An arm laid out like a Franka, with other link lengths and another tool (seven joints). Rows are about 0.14 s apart.
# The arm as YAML. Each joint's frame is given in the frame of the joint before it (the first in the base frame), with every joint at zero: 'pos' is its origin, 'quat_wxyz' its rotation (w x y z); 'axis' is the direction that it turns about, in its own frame. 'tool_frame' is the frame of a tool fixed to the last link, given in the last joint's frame.
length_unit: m
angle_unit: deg
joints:
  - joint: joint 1
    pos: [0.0, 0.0, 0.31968]
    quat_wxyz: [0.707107, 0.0, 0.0, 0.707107]
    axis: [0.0, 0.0, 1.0]
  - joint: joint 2
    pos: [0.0, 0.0, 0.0]
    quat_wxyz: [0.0, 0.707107, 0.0, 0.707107]
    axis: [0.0, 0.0, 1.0]
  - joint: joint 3
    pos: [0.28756, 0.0, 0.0]
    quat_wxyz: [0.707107, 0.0, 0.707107, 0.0]
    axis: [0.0, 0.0, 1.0]
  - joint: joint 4
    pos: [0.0, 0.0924, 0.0]
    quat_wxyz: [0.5, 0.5, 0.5, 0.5]
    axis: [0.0, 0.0, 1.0]
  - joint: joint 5
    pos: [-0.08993, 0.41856, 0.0]
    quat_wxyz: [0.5, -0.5, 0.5, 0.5]
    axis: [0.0, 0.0, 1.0]
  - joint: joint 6
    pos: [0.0, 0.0, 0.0]
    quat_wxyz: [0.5, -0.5, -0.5, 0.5]
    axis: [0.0, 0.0, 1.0]
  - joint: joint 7
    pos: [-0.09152, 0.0, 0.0]
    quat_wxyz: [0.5, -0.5, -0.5, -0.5]
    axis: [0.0, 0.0, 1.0]
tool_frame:
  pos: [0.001, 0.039, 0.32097]
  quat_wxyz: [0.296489, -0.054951, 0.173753, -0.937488]
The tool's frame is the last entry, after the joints.
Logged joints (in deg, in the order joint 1, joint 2, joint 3, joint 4, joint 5, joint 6, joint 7), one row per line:
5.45 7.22 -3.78 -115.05 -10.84 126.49 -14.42
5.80 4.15 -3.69 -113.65 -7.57 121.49 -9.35
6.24 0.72 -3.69 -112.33 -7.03 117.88 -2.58
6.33 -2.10 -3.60 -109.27 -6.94 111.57 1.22
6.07 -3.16 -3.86 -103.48 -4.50 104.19 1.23
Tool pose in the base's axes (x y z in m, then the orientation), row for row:
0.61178 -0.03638 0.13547 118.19 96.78 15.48
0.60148 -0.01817 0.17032 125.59 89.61 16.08
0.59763 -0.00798 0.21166 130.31 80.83 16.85
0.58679 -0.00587 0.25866 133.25 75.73 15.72
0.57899 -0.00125 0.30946 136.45 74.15 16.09
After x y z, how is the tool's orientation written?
As a rotation vector, in degrees.
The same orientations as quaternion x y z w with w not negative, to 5 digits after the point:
0.74933 0.61359 0.09814 0.22885
0.79063 0.56413 0.10123 0.21544
0.82350 0.51081 0.10648 0.22269
0.84282 0.47900 0.09943 0.22435
0.85507 0.46466 0.10083 0.20683

